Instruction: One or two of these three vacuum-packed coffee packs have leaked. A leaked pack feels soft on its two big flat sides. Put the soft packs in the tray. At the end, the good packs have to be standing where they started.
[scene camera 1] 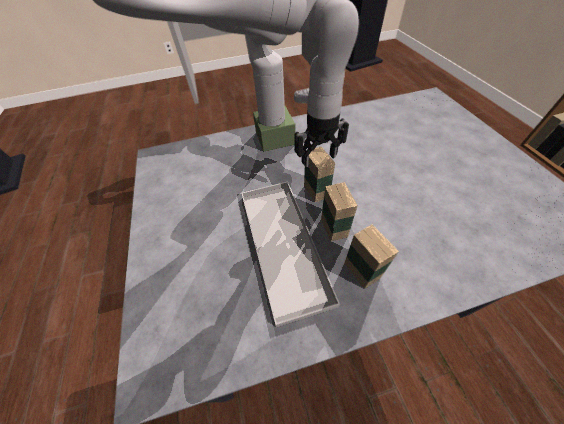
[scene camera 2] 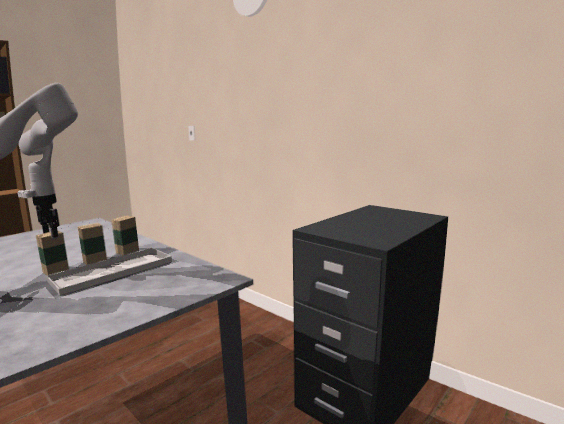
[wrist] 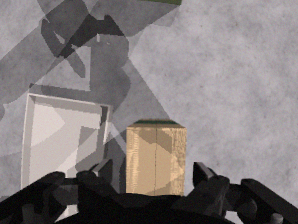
I see my gripper (scene camera 1: 319, 160) and a long white tray (scene camera 1: 297, 284).
The long white tray is seen too in the wrist view (wrist: 60, 134). My gripper is seen too in scene camera 2 (scene camera 2: 51, 236) and in the wrist view (wrist: 152, 171).
